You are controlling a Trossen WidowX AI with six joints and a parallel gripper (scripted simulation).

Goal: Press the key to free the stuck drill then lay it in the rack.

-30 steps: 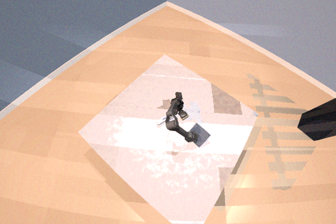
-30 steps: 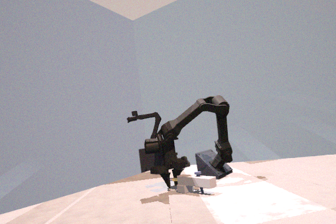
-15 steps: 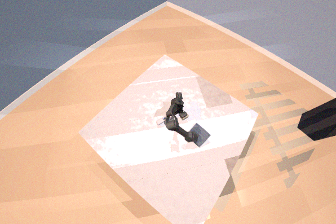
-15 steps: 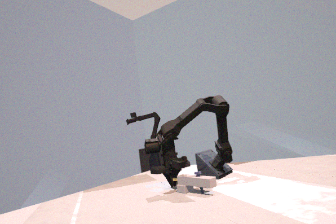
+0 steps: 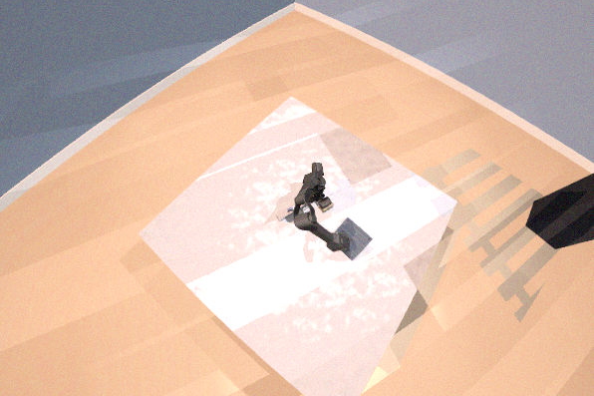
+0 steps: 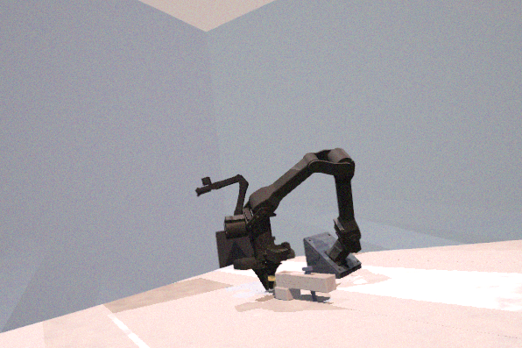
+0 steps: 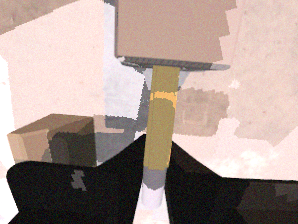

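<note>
Right now my gripper tip is 8 cm past the brown block and 1 cm to the left of it. Round my gripper tip: pale block 3 cm ahead, 14 cm to the left, 2 cm above; then purple key 4 cm ahead, 16 cm to the left, 4 cm above; then yellow drill 1 cm ahead, 4 cm to the left, 3 cm above.
</note>
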